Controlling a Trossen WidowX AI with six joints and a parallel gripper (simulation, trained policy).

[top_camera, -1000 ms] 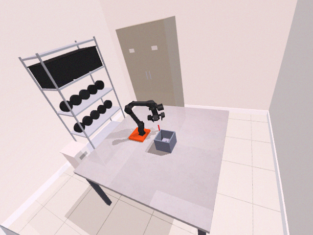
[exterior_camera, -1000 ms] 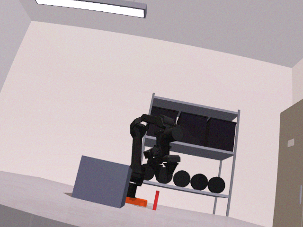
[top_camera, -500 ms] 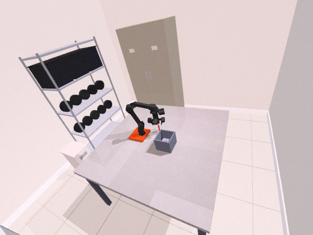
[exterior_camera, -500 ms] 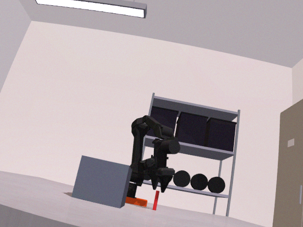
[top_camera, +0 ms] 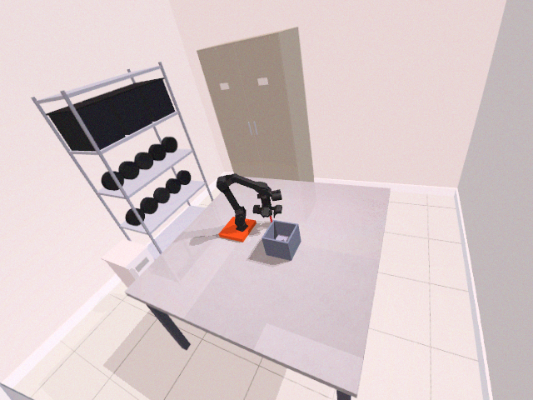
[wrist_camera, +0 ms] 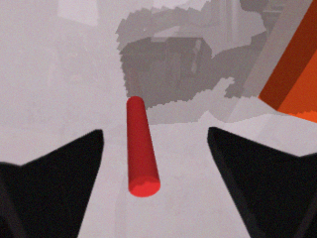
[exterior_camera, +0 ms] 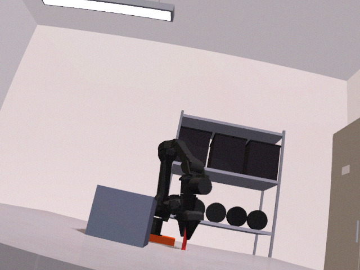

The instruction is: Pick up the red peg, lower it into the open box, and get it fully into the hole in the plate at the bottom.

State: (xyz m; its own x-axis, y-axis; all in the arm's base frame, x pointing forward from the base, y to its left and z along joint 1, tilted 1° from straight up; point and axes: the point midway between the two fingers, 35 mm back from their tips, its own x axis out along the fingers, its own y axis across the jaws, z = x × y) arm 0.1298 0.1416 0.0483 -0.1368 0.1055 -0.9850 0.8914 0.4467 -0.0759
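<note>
The red peg is 1 cm ahead of my gripper tip. From my gripper tip the other things lie so: pale plate: 21 cm ahead, 16 cm to the right, 1 cm above.
</note>
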